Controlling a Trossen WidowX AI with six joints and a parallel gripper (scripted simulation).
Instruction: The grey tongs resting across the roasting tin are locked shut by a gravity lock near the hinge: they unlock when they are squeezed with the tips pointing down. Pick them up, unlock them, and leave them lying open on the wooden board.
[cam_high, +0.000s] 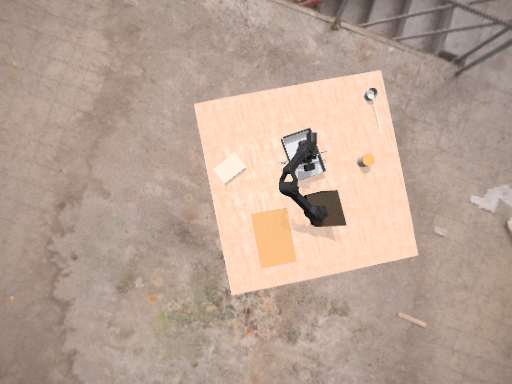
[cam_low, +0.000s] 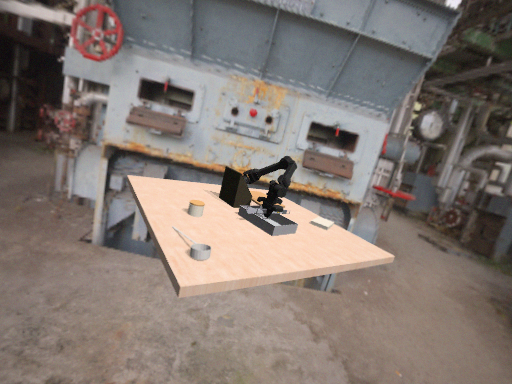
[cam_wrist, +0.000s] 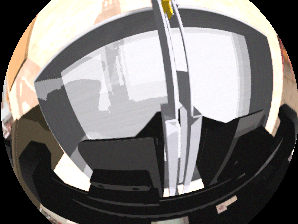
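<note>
Right now the grey roasting tin is 20 mm ahead of my gripper tip and 10 mm to the right of it. The rest, counted from my gripper tip: pale pad (480 mm to the left, 90 mm ahead, 20 mm below); wooden board (440 mm behind, 340 mm to the left, 20 mm below).
</note>
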